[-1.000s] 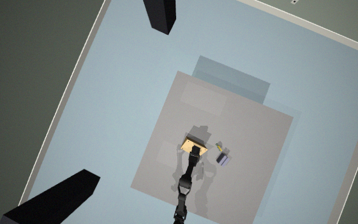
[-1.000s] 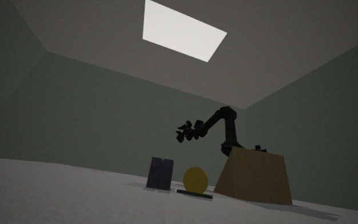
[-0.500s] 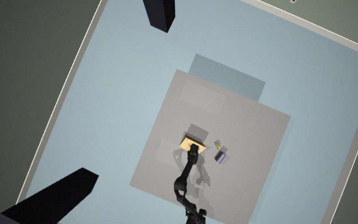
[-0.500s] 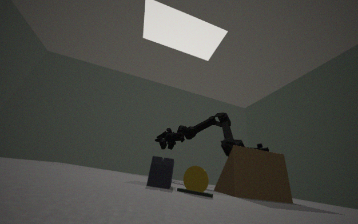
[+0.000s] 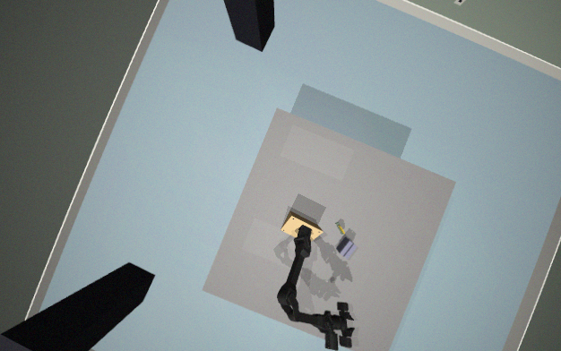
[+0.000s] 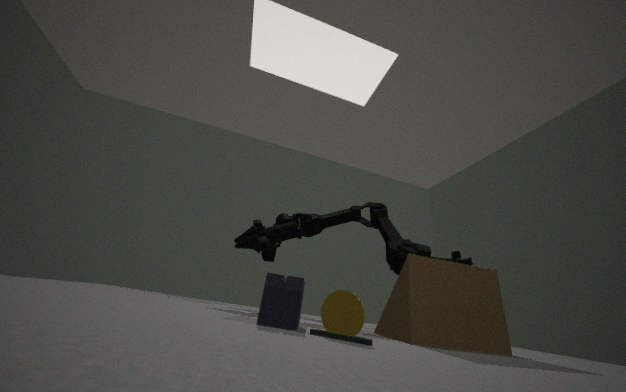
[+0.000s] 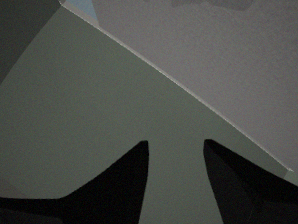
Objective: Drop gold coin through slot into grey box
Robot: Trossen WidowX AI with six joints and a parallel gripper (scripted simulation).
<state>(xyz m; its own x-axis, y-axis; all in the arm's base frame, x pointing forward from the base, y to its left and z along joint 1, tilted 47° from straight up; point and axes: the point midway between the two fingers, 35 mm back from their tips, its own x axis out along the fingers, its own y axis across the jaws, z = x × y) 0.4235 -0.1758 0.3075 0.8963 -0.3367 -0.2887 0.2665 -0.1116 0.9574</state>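
My gripper tip is 43 cm to the right of the gold coin, 22 cm past it and 15 cm above it.
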